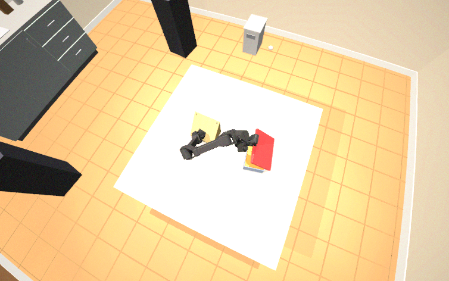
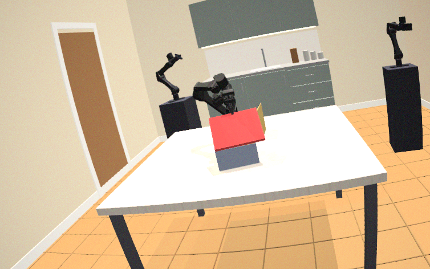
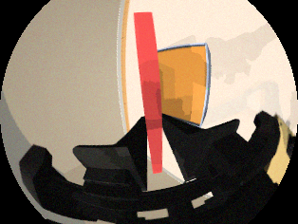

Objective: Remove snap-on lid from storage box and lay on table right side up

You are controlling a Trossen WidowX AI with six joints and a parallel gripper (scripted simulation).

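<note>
The red lid lies 6 cm ahead of my gripper tip, 5 cm below it and 2 cm to the left of it. The rest, counted from my gripper tip: blue-grey storage box (18 cm below, 4 cm ahead, 1 cm to the right).
</note>
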